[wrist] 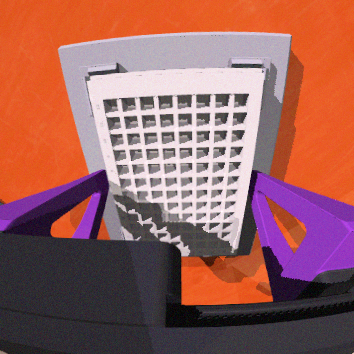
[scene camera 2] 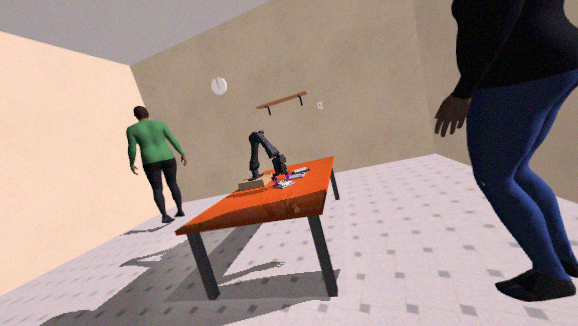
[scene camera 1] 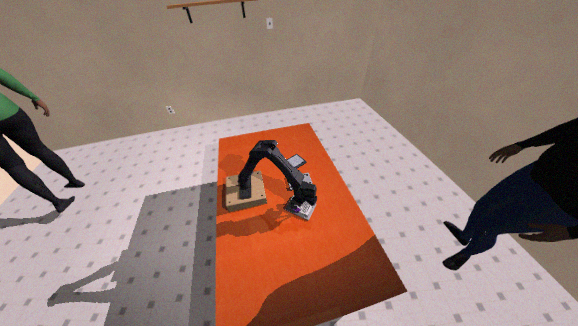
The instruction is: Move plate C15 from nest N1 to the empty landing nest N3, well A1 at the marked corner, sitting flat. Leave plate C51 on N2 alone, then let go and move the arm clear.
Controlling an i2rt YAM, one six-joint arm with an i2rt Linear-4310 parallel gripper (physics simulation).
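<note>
A white well plate (wrist: 182, 85) (scene camera 2: 285, 184), its label not readable, lies flat in the corner clips of a grey nest (wrist: 175, 52) nearest scene camera 2. My gripper (wrist: 178, 177) (scene camera 2: 281, 178) is open. Its purple fingers stand low on either side of the plate's long edges, with the plate between them but not clamped. The plate's near end is in shadow, and its A1 mark cannot be made out. A middle nest (scene camera 1: 307, 177) (scene camera 2: 298, 175) is partly hidden by the arm in scene camera 1. Another plate (scene camera 1: 296, 160) (scene camera 2: 301, 170) lies on the farthest nest.
The arm stands on a wooden base block (scene camera 1: 246, 202) (scene camera 2: 255, 183) on the orange table (scene camera 1: 260, 265) (scene camera 2: 250, 206), and reaches over the middle nest's side. One person (scene camera 1: 505, 200) (scene camera 2: 520, 125) stands right of the table, another (scene camera 1: 25, 145) (scene camera 2: 152, 145) to the left.
</note>
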